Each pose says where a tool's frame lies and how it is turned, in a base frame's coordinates. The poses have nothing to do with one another.
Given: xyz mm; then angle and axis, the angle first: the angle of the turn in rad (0 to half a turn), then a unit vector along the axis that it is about.
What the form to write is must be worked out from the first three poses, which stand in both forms.
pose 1, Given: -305.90, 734.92, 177.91, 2.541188, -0.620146, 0.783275, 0.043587
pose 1, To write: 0.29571, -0.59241, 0.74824, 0.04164, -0.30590, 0.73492, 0.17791
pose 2, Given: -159.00, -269.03, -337.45, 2.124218, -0.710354, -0.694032, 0.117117
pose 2, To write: 0.48703, -0.62041, -0.60616, 0.10229, -0.15900, -0.26903, -0.33745
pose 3, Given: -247.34, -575.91, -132.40, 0.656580, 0.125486, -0.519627, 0.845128
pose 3, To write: 0.94660, 0.04046, -0.16754, 0.27249, -0.24734, -0.57591, -0.13240
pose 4, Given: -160.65, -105.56, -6.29, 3.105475, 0.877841, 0.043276, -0.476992
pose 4, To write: 0.01806, 0.87770, 0.04327, -0.47691, -0.16065, -0.10556, -0.00629
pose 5, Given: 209.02, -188.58, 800.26, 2.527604, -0.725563, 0.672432, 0.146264
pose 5, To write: 0.30219, -0.69164, 0.64099, 0.13943, 0.20902, -0.18858, 0.80026
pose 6, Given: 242.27, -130.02, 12.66, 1.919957, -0.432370, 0.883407, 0.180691
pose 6, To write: 0.57354, -0.35419, 0.72367, 0.14802, 0.24227, -0.13002, 0.01266
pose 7, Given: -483.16, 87.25, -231.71, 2.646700, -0.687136, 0.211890, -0.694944
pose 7, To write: 0.24493, -0.66621, 0.20544, -0.67378, -0.48316, 0.08725, -0.23171
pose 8, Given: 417.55, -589.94, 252.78, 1.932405, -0.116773, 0.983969, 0.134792
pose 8, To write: 0.56843, -0.09607, 0.80954, 0.11090, 0.41755, -0.58994, 0.25278
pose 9, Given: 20.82, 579.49, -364.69, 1.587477, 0.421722, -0.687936, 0.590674
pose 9, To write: 0.70118, 0.30068, -0.49048, 0.42114, 0.02082, 0.57949, -0.36469
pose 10, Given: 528.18, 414.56, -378.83, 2.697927, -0.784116, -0.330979, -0.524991
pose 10, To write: 0.22002, -0.76490, -0.32287, -0.51213, 0.52818, 0.41456, -0.37883
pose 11, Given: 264.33, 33.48, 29.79, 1.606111, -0.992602, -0.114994, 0.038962
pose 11, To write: 0.69451, -0.71416, -0.08274, 0.02803, 0.26433, 0.03348, 0.02979
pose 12, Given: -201.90, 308.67, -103.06, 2.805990, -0.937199, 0.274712, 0.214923
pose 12, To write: 0.16701, -0.92404, 0.27085, 0.21190, -0.20190, 0.30867, -0.10306
